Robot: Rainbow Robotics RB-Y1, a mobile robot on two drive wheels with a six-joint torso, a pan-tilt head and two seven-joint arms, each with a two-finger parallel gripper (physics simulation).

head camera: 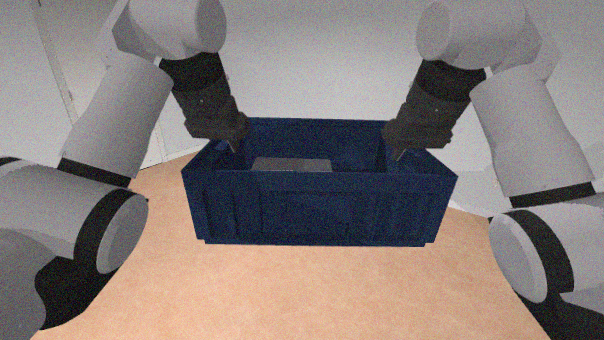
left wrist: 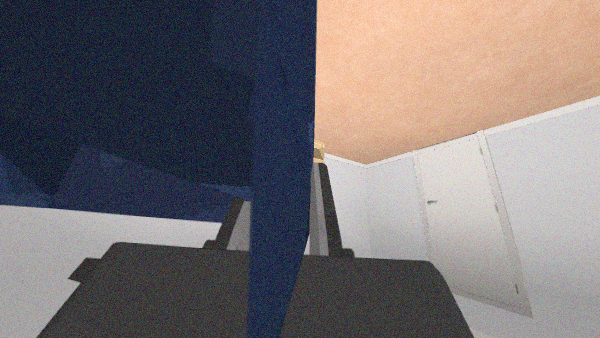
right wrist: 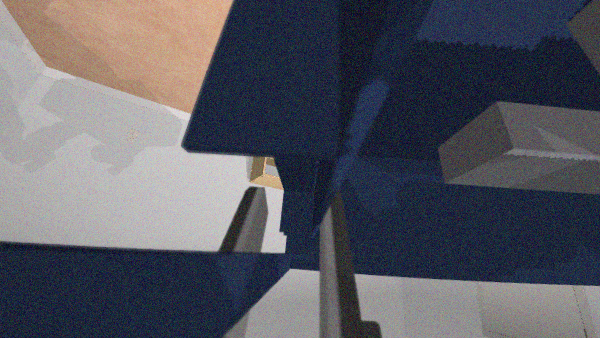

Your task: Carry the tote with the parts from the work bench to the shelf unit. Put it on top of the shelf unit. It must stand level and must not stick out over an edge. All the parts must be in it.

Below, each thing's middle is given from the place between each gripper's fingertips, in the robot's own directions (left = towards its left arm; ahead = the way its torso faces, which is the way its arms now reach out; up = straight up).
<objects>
Right now my left hand is 2 cm past the dark blue tote (head camera: 368, 200), 19 cm to the left of it and 4 cm above it.
Now: right hand 20 mm past the dark blue tote, 190 mm to the right of it and 30 mm above it.
</objects>
